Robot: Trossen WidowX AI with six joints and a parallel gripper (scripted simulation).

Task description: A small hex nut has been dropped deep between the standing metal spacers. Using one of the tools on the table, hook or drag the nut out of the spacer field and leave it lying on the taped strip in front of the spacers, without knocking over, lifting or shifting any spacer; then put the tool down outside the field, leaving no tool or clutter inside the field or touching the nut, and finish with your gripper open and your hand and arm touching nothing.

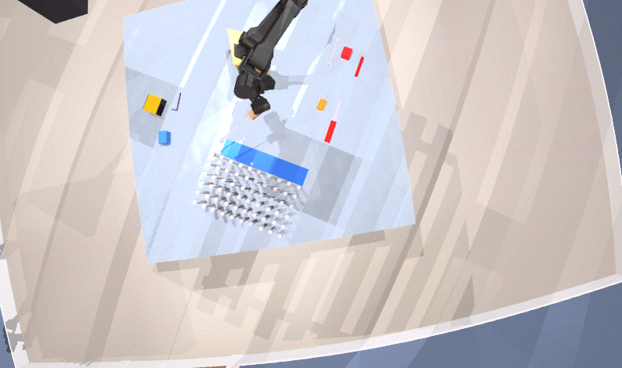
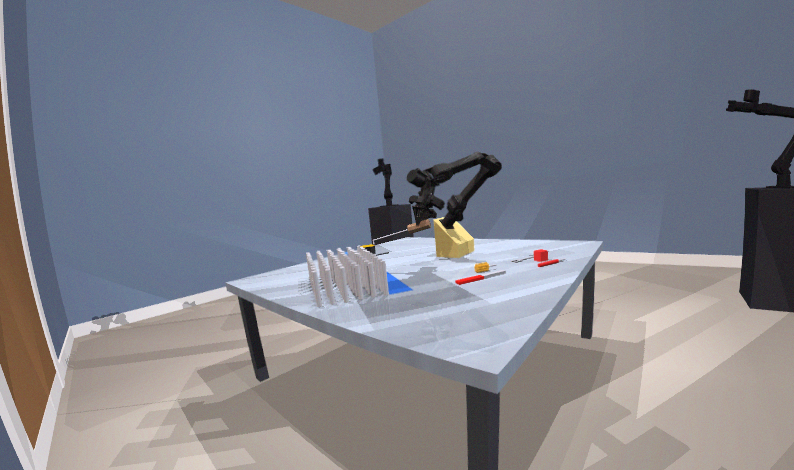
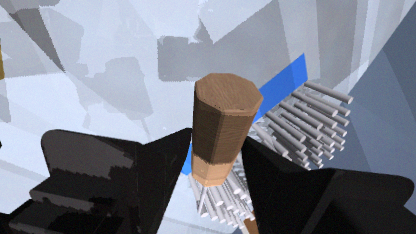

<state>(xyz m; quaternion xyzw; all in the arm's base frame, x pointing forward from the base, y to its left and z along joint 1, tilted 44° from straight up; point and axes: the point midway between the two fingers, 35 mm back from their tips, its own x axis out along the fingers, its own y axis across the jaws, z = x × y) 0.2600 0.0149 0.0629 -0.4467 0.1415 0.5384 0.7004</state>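
My gripper tip is now 5 cm short of the wooden-handled tool, 9 cm to the left of it and 3 cm above it. From my gripper tip the other things lie so: blue taped strip (19 cm ahead, 4 cm to the right, 17 cm below); then orange stub tool (4 cm behind, 26 cm to the left, 16 cm below); then grey fork tool (28 cm behind, 35 cm to the left, 17 cm below).
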